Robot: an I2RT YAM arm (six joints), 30 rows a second.
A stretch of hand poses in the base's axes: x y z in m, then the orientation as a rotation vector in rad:
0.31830 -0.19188 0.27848 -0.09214 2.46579 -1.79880
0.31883 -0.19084 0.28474 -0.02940 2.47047 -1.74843
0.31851 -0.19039 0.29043 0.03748 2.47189 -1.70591
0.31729 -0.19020 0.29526 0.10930 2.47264 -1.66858
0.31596 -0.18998 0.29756 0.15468 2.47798 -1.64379
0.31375 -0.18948 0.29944 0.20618 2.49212 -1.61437
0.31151 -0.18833 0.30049 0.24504 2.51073 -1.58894
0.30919 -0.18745 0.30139 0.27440 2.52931 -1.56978
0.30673 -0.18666 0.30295 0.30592 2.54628 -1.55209
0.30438 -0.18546 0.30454 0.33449 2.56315 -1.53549
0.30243 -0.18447 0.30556 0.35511 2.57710 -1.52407
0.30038 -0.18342 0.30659 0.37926 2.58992 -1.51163
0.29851 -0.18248 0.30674 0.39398 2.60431 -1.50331
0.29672 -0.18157 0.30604 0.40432 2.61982 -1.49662
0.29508 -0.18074 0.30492 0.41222 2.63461 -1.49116
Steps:
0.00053 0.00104 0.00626 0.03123 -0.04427 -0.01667
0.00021 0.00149 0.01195 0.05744 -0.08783 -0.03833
-0.00101 0.00168 0.01678 0.08089 -0.13027 -0.06572
-0.00234 0.00190 0.01908 0.09817 -0.15350 -0.08572
-0.00455 0.00240 0.02096 0.12135 -0.17390 -0.11246
-0.00679 0.00355 0.02201 0.14336 -0.18427 -0.13576
-0.00911 0.00443 0.02291 0.16140 -0.18834 -0.15572
-0.01157 0.00522 0.02447 0.17800 -0.19319 -0.17687
-0.01392 0.00642 0.02606 0.19377 -0.19632 -0.19674
-0.01587 0.00741 0.02708 0.20532 -0.19678 -0.21215
-0.01792 0.00846 0.02811 0.21713 -0.19929 -0.22896
-0.01979 0.00940 0.02826 0.22674 -0.19604 -0.24201
-0.02158 0.01031 0.02756 0.23559 -0.18993 -0.25339
-0.02322 0.01114 0.02644 0.24339 -0.18310 -0.26332

